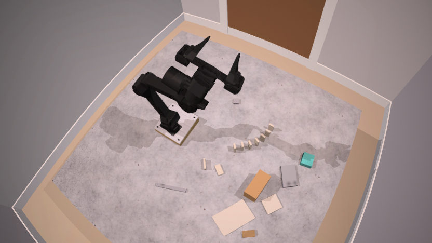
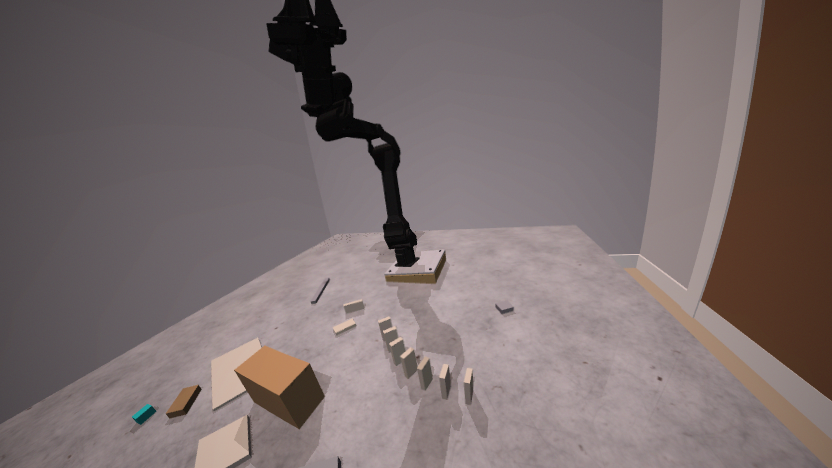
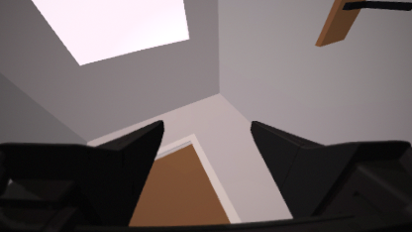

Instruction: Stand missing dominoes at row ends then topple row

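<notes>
The orange box lies 21 cm ahead of my gripper tip, 5 cm to the right of it and 64 cm below it. The rest, counted from my gripper tip: small grey block: 16 cm behind, 24 cm to the left, 67 cm below; then cream flat panel: 22 cm ahead, 22 cm to the right, 68 cm below; then grey slab: 29 cm ahead, 9 cm to the left, 67 cm below.
</notes>
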